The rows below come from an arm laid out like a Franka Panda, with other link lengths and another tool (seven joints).
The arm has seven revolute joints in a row. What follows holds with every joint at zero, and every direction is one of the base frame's. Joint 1 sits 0.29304 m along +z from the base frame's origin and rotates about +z. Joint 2 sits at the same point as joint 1 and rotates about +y. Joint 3 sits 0.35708 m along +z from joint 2 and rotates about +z. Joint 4 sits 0.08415 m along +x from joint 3 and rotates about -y. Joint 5 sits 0.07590 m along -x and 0.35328 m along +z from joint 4 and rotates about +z. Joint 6 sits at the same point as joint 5 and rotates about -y. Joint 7 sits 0.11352 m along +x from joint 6 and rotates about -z. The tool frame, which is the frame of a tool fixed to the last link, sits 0.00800 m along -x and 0.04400 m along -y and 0.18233 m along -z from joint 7; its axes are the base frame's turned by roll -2.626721, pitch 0.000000 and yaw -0.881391 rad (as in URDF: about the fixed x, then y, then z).
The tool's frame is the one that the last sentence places.
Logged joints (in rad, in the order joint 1, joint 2, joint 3, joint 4, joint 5, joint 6, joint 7), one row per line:
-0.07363, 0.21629, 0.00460, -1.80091, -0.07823, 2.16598, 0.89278
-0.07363, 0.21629, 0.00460, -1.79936, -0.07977, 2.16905, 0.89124
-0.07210, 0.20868, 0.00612, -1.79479, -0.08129, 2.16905, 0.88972
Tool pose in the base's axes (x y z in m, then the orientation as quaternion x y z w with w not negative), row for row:
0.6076, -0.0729, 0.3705, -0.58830, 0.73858, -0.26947, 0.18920
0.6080, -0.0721, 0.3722, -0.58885, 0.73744, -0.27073, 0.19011
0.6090, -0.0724, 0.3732, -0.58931, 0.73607, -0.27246, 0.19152
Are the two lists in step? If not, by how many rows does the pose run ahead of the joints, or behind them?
The pose runs 1 row behind the joints: the pose in row i belongs to the joints in row i - 1.
